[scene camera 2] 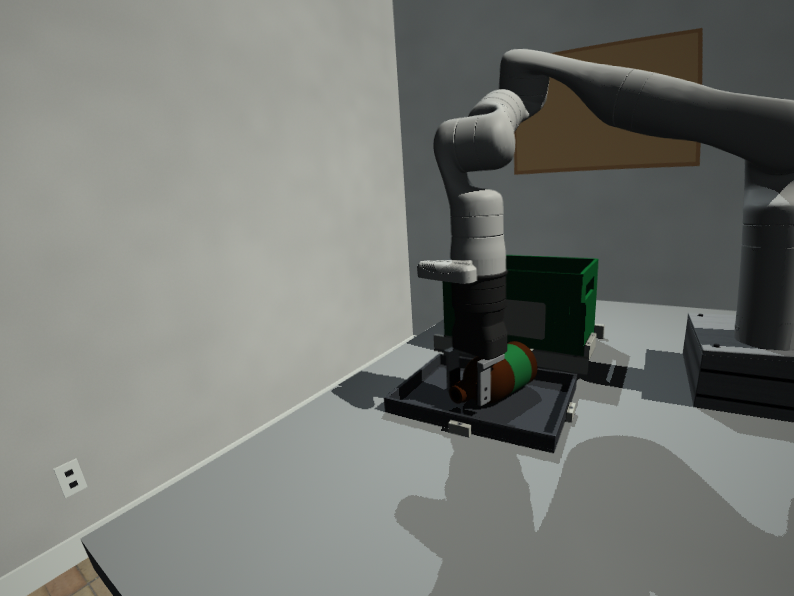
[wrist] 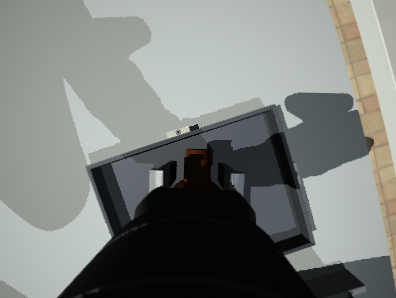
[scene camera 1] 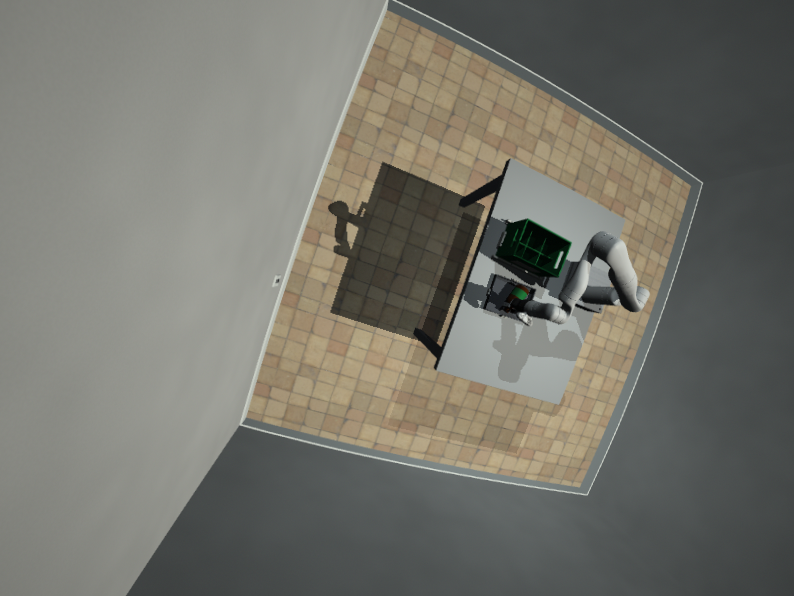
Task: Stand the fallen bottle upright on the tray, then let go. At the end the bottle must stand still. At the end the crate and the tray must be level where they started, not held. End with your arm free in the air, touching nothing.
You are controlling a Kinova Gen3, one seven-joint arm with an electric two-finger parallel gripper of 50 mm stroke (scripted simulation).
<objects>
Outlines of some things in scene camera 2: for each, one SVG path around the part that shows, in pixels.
A black tray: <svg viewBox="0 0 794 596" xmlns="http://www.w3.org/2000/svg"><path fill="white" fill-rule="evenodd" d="M473 358L459 356L460 381L463 379L466 365ZM384 397L385 412L445 428L448 428L450 420L471 425L471 434L554 453L566 420L569 403L572 402L576 390L577 374L537 368L537 375L531 383L497 403L484 404L480 407L476 405L474 399L470 399L465 403L456 404L450 399L449 392L447 392L446 356L439 353Z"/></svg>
A green crate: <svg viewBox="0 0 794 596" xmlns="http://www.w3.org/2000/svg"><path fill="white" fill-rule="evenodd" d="M442 281L444 335L452 336L455 313L452 307L451 282ZM506 255L506 269L513 269L508 270L506 274L504 323L507 330L507 343L518 341L531 349L584 356L584 346L591 332L594 333L598 259Z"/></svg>
</objects>
